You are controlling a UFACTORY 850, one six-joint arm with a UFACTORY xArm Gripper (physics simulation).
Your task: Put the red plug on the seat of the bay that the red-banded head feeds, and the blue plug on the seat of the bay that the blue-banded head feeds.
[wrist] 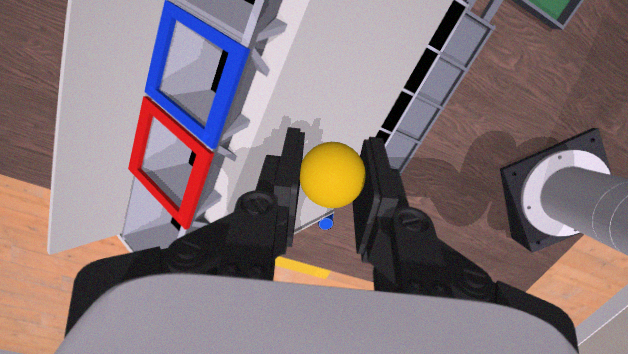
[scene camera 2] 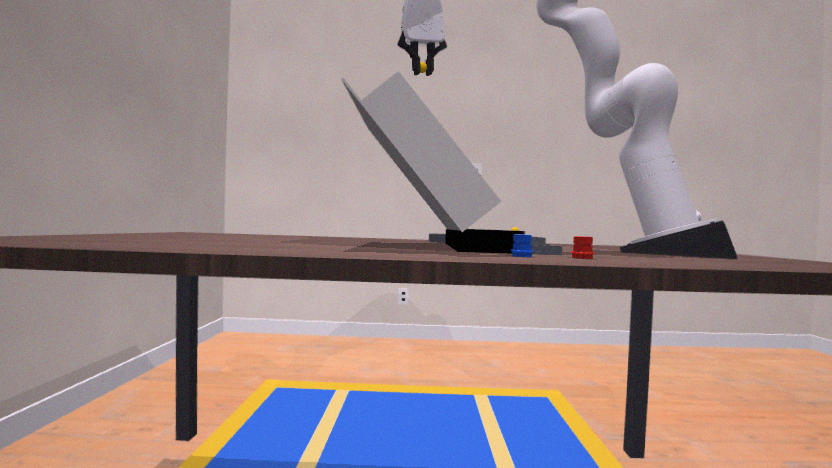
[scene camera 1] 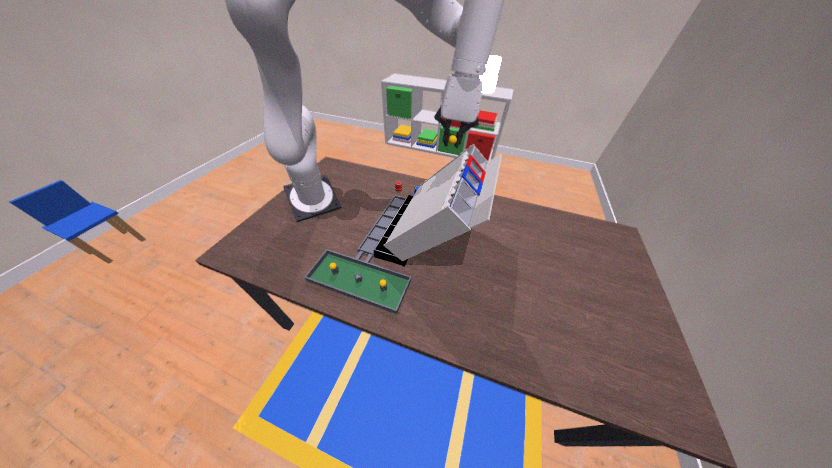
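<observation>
My gripper (scene camera 1: 452,141) (scene camera 2: 422,68) (wrist: 330,161) is shut on a yellow ball, held in the air above the raised end of the tilted grey housing (scene camera 1: 430,218) (scene camera 2: 430,145) (wrist: 350,75). The red-banded head (scene camera 1: 477,163) (wrist: 196,186) and the blue-banded head (scene camera 1: 471,185) (wrist: 225,95) are side by side openings at the housing's upper end, left of the ball in the wrist view. A row of grey bays (scene camera 1: 384,224) (wrist: 442,82) lies at its foot. The red plug (scene camera 1: 398,186) (scene camera 2: 582,247) and blue plug (scene camera 1: 417,189) (scene camera 2: 522,245) (wrist: 326,223) stand on the table, outside the bays. The channels inside the housing are hidden.
A green tray (scene camera 1: 369,292) (wrist: 552,7) holds two yellow balls (scene camera 1: 333,266) (scene camera 1: 382,283) and a small grey stand (scene camera 1: 358,278) without a ball. The arm's base plate (scene camera 1: 290,206) (wrist: 515,215) is beyond the bays. A thin pale panel (scene camera 1: 494,192) (wrist: 75,150) flanks the heads.
</observation>
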